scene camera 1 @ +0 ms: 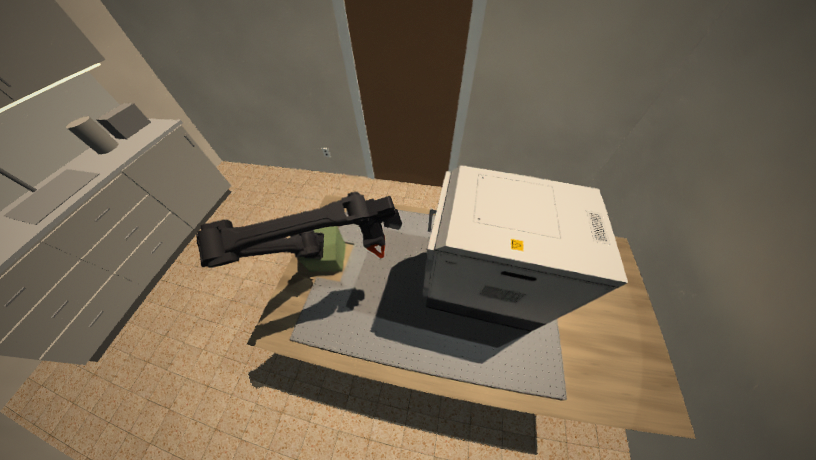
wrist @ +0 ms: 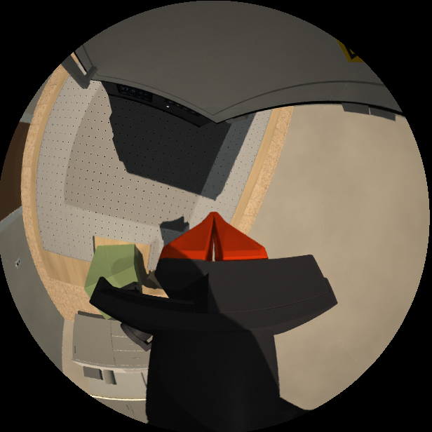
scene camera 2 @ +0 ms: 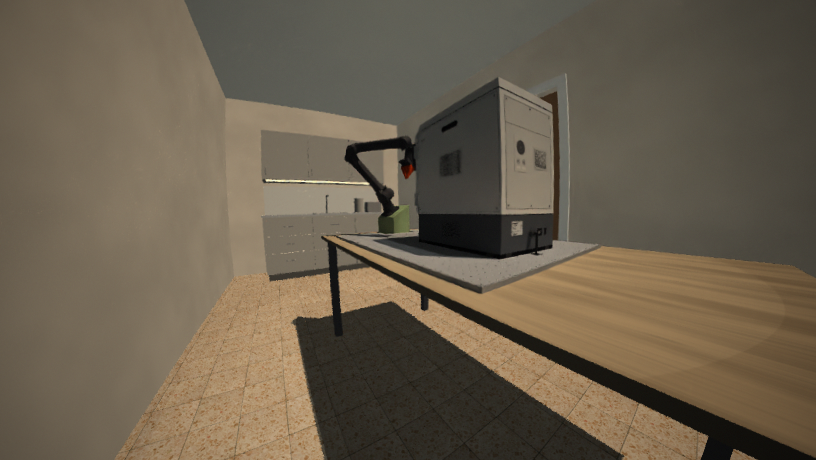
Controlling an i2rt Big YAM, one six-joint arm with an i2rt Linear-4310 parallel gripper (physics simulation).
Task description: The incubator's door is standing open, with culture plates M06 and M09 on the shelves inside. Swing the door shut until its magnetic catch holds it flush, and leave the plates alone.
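Note:
Gripper visible (wrist: pixel 213 217). Incubator (scene camera 1: pixel 518 251), (wrist: pixel 216 68), (scene camera 2: pixel 485 165).

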